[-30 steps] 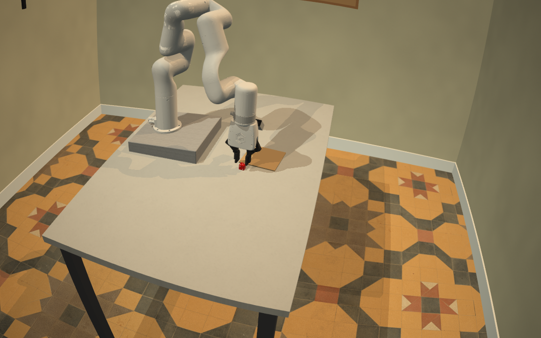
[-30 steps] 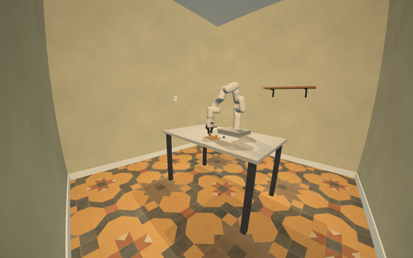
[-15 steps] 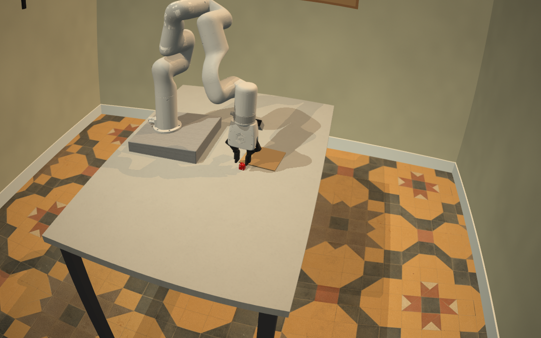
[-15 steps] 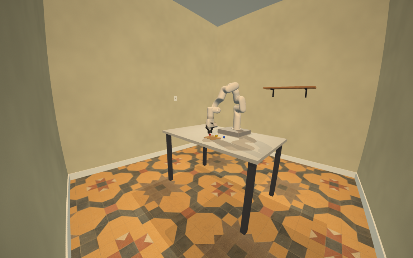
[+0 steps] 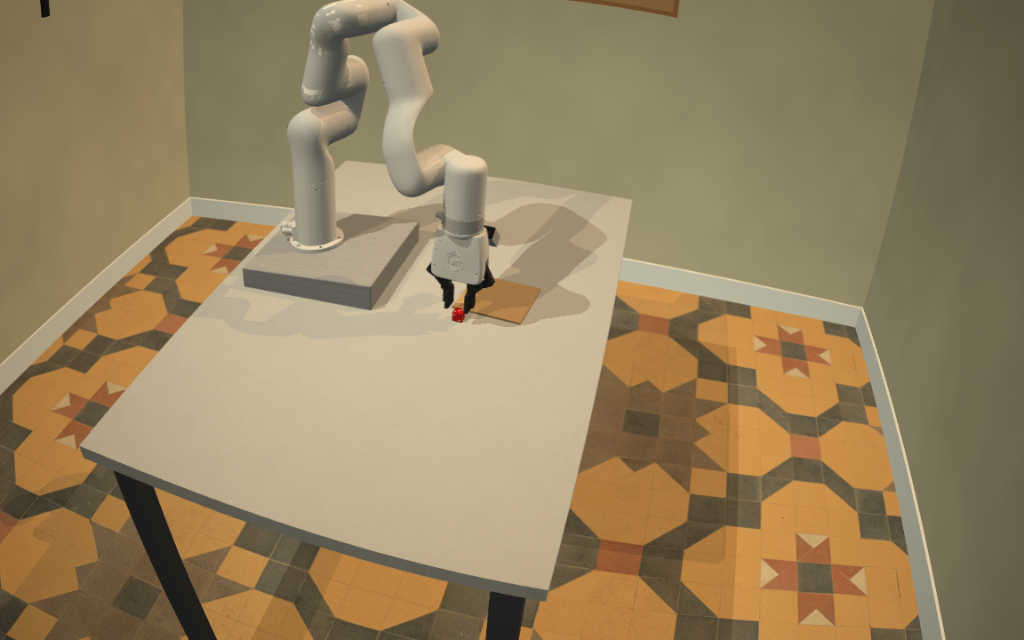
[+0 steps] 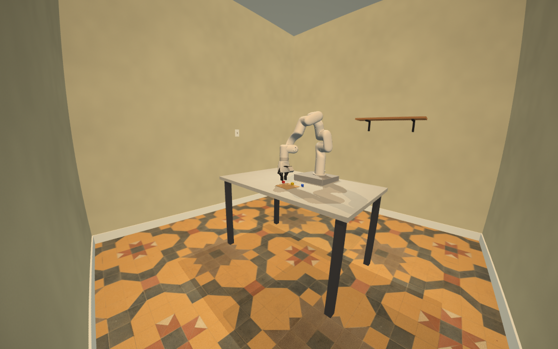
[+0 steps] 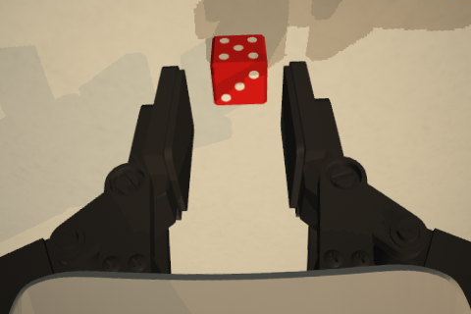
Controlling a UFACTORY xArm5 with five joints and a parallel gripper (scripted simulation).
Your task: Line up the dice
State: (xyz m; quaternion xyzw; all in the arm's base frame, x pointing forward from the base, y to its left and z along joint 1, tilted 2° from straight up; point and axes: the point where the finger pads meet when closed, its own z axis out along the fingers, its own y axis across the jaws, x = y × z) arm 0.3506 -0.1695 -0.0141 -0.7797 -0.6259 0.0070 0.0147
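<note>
Now: the red die 40 mm below my hand. From my hand the other things lie so: blue die 180 mm to the left, 40 mm below, 10 mm behind; yellow die 100 mm to the left, 30 mm below, 10 mm ahead; mat 90 mm to the left, 70 mm ahead, 40 mm below.
</note>
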